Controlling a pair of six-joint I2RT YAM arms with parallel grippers.
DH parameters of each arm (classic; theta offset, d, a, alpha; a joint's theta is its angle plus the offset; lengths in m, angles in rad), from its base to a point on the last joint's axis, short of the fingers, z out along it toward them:
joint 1: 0 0.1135 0.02 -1.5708
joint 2: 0 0 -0.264 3.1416
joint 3: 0.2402 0 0.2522 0
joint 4: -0.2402 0 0.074 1.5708
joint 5: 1.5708 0 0 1.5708
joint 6: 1.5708 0.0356 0 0
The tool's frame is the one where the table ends.
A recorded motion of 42 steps. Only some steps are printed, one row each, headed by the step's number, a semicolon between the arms.
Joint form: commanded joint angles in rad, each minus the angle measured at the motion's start. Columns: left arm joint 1, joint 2, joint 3, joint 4, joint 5, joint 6; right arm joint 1, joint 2, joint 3, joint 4, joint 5, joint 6.
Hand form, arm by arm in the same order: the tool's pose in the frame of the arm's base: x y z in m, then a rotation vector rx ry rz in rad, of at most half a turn. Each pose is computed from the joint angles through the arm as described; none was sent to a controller.
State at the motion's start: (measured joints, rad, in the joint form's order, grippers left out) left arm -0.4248 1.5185 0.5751 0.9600 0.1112 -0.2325; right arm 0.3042 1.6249 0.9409 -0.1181 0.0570 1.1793
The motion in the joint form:
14: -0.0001 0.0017 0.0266 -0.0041 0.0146 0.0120; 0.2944 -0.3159 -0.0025 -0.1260 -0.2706 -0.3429
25: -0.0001 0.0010 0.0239 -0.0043 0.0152 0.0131; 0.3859 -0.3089 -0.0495 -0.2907 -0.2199 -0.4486
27: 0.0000 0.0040 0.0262 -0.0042 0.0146 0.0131; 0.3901 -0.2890 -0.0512 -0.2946 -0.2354 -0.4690
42: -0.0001 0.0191 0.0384 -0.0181 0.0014 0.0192; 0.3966 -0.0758 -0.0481 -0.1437 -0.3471 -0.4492
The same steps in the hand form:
14: 0.2827 -0.1328 0.2230 0.2609 1.5433 -0.6075; 0.2358 0.1700 0.2730 0.1501 2.3631 0.9964
25: 0.2822 -0.1326 0.2224 0.2624 1.5453 -0.6068; 0.2082 0.1794 0.2420 -0.0288 2.5686 0.8058
27: 0.2828 -0.1328 0.2222 0.2619 1.5459 -0.6062; 0.2086 0.1819 0.2361 -0.0655 2.5950 0.8002
42: 0.2863 -0.1339 0.2200 0.2571 1.5623 -0.5894; 0.2308 0.2081 0.1896 -0.0937 2.6950 0.8949

